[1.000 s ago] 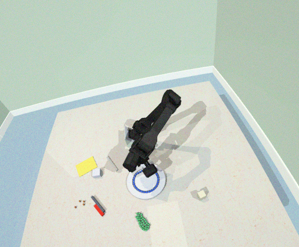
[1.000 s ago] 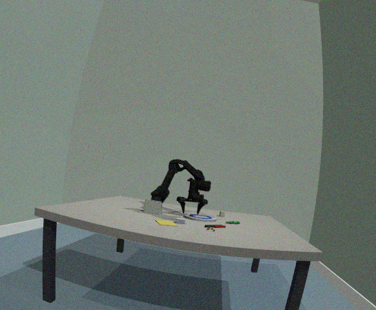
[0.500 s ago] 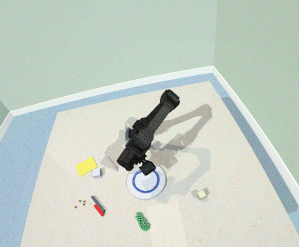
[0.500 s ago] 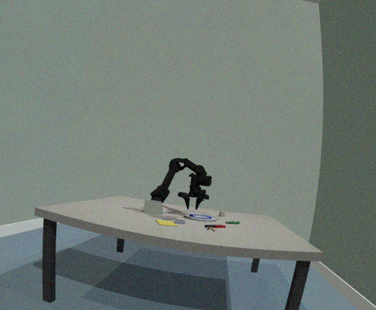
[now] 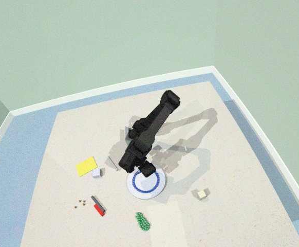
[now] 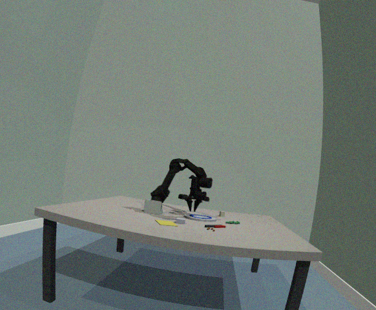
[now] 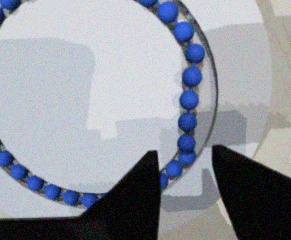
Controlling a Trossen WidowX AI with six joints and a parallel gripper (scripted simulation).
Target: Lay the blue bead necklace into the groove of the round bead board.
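Now: gripper tip 5 cm short of the round bead board, 1 cm to the right of it and 3 cm above it. From my gripper tip the other things lie so: white cube (2 cm behind, 27 cm to the right, 3 cm below); grey tool (18 cm ahead, 24 cm to the right, 3 cm below); stick (8 cm behind, 19 cm to the right, 4 cm below).
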